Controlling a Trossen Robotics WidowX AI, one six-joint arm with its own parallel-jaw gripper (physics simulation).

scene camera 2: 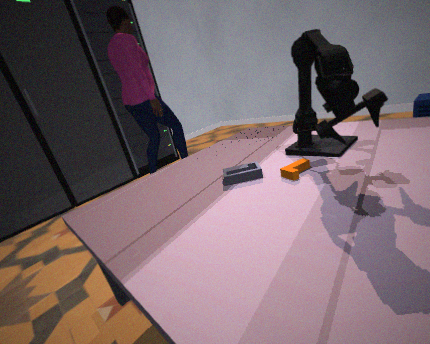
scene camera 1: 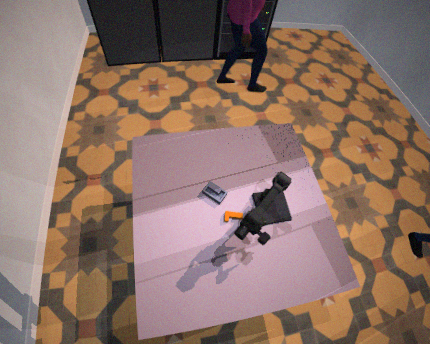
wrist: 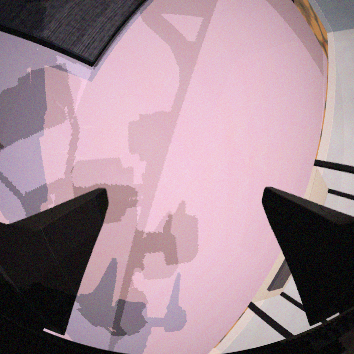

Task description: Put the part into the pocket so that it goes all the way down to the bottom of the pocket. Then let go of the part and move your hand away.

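Frame: origin at the arm's base, x ahead, y left, z up, level; metres.
Seen in the pictures: gripper, fingertip midpoint: point(scene camera 2: 361, 135) point(scene camera 1: 257, 237) point(wrist: 186, 195); arm's base, link origin: point(scene camera 2: 304, 144).
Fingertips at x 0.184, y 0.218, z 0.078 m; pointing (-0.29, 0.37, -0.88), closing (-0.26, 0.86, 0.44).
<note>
Offsets run from my fingertips to a thing's top centre. Level surfaces: height alone.
The orange L-shaped part {0.179 m right, 0.058 m ahead, 0.072 m down} point(scene camera 1: 233, 216) point(scene camera 2: 296, 168) lies flat on the pink table, near the arm's base. The grey block with the pocket {0.377 m right, 0.108 m ahead, 0.066 m down} point(scene camera 1: 215, 193) point(scene camera 2: 243, 177) stands apart from it, up and left of the part in scene camera 1 and left of it in scene camera 2. A dark recess shows in the block's top; its depth is hard to see. My gripper point(scene camera 1: 253, 236) point(scene camera 2: 360, 133) point(wrist: 186, 195) is open and empty, above the table and off to the side of the part. The part and block do not show in the wrist view.
The arm's black base plate point(scene camera 2: 322, 146) point(wrist: 75, 30) stands on the table {0.102 m down} point(scene camera 1: 170, 245) point(scene camera 2: 200, 240) near the part. The arm's shadow falls on the table. A person in a pink top point(scene camera 1: 245, 12) point(scene camera 2: 131, 67) is beyond the table, by dark cabinets point(scene camera 1: 132, 32). A blue object point(scene camera 2: 422, 105) shows at the right.
</note>
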